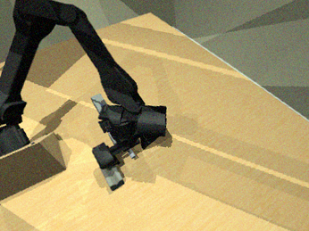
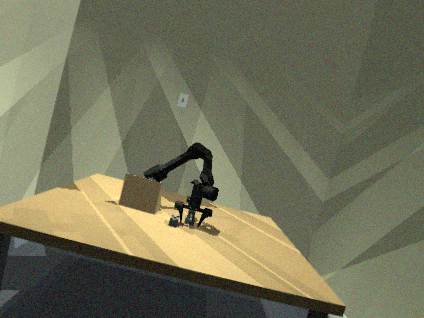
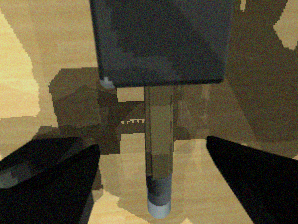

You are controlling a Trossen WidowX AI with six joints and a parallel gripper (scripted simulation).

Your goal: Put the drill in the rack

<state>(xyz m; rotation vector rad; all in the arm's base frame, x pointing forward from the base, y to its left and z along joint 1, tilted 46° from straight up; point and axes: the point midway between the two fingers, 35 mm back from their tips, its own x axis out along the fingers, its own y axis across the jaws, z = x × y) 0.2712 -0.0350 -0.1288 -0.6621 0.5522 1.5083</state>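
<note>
Now: the drill 4 cm to the left of my gripper tip and 4 cm above it. The rest, counted from my gripper tip: grey holder block (14 cm to the left, 4 cm above, 1 cm behind); then key (16 cm to the left, 4 cm above, 1 cm behind); then rack (7 cm behind, 3 cm to the right, 1 cm above).
</note>
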